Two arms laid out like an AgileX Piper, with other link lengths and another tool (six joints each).
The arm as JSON. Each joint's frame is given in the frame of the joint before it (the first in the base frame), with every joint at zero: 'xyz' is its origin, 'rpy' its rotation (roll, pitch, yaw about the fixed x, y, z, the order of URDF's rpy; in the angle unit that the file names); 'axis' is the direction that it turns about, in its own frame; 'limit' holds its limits. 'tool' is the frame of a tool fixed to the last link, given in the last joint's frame.
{
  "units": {
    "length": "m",
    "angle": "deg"
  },
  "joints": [
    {
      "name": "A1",
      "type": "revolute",
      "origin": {
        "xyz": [
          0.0,
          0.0,
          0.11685
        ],
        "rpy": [
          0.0,
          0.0,
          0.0
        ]
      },
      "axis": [
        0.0,
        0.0,
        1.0
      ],
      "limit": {
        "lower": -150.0,
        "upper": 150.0
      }
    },
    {
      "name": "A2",
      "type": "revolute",
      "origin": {
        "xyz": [
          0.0,
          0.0,
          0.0
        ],
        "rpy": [
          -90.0,
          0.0,
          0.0
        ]
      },
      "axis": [
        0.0,
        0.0,
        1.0
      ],
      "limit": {
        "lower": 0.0,
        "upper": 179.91
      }
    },
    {
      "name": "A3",
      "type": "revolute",
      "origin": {
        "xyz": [
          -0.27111,
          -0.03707,
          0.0
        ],
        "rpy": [
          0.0,
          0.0,
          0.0
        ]
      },
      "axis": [
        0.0,
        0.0,
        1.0
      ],
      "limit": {
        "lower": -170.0,
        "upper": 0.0
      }
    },
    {
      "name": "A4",
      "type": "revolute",
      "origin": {
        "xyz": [
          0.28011,
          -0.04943,
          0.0
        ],
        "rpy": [
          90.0,
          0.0,
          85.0
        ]
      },
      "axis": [
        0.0,
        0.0,
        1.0
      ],
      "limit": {
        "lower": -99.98,
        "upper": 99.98
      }
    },
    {
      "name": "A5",
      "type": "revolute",
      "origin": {
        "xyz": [
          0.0,
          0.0,
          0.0
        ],
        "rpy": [
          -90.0,
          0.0,
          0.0
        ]
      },
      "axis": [
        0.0,
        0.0,
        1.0
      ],
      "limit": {
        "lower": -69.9,
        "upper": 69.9
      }
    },
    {
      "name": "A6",
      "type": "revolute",
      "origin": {
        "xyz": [
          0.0,
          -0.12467,
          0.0
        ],
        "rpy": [
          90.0,
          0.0,
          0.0
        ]
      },
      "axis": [
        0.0,
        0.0,
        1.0
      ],
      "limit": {
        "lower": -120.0,
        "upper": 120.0
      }
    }
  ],
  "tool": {
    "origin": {
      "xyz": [
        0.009,
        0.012,
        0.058
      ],
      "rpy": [
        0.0,
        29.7,
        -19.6
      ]
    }
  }
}
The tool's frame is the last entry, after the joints.
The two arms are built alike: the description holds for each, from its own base.
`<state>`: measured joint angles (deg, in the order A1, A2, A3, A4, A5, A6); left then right.
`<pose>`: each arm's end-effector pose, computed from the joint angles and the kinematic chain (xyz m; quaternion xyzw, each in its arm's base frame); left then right.
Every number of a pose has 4 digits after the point. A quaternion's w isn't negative.
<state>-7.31 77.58 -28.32 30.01 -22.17 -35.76 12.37 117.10 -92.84 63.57 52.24 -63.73</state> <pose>0.3524 -0.0694 0.1239 -0.0312 0.9322 -0.2518 0.2580 0.4626 0.2409 0.1714 -0.5144 0.8218 0.1715 0.1752</pose>
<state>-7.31 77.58 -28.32 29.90 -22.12 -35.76 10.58 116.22 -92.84 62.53 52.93 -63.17</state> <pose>0.3524 -0.0692 0.1238 -0.0322 0.9322 -0.2520 0.2578 0.4664 0.2255 0.1770 -0.5071 0.8273 0.1650 0.1767</pose>
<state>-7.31 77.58 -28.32 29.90 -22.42 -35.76 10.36 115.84 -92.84 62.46 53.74 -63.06</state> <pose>0.3527 -0.0697 0.1246 -0.0311 0.9314 -0.2534 0.2595 0.4643 0.2243 0.1802 -0.5097 0.8253 0.1675 0.1761</pose>
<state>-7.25 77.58 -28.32 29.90 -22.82 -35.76 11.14 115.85 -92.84 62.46 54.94 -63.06</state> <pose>0.3531 -0.0700 0.1256 -0.0301 0.9302 -0.2552 0.2619 0.4576 0.2317 0.1803 -0.5213 0.8178 0.1745 0.1700</pose>
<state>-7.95 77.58 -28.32 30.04 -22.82 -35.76 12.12 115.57 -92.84 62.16 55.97 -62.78</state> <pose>0.3522 -0.0744 0.1256 -0.0234 0.9306 -0.2562 0.2603 0.4499 0.2398 0.1822 -0.5334 0.8101 0.1793 0.1644</pose>
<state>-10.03 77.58 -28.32 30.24 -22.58 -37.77 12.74 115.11 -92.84 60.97 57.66 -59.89</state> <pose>0.3487 -0.0872 0.1246 -0.0179 0.9294 -0.2708 0.2502 0.4410 0.2443 0.1842 -0.5352 0.8098 0.1916 0.1450</pose>
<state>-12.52 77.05 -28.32 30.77 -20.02 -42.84 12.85 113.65 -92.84 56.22 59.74 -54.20</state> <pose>0.3415 -0.0990 0.1205 -0.0329 0.9294 -0.2911 0.2243 0.4307 0.2391 0.1868 -0.5321 0.8184 0.1873 0.1094</pose>
